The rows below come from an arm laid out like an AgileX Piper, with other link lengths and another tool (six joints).
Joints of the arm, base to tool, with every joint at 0 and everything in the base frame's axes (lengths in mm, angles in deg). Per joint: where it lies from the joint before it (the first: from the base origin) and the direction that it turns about. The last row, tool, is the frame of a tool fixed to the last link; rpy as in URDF.
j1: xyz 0 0 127.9 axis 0 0 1
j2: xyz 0 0 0 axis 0 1 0
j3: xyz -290.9 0 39.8 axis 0 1 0
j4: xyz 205.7 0 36.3 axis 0.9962 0 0.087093
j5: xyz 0 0 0 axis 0 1 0
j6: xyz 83.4 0 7.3 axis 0.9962 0 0.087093
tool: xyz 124.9 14 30 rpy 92.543 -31.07 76.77
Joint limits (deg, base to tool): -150..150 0..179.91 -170..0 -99.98..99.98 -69.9..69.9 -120..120
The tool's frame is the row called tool.
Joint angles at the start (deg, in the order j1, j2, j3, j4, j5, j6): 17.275 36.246 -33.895 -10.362 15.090 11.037
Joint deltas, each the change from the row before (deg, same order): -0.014 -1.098 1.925 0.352 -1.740 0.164; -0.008 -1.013 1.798 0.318 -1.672 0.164; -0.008 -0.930 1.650 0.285 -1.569 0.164; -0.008 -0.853 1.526 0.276 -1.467 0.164; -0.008 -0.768 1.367 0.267 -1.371 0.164
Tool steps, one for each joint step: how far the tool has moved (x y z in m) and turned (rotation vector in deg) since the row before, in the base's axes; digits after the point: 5 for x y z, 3 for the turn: -0.00336 0.00023 -0.00375 0.743 -0.704 0.274; -0.00309 0.00020 -0.00343 0.708 -0.689 0.255; -0.00283 0.00014 -0.00306 0.670 -0.664 0.227; -0.00260 0.00009 -0.00283 0.649 -0.614 0.202; -0.00234 0.00006 -0.00234 0.637 -0.597 0.179
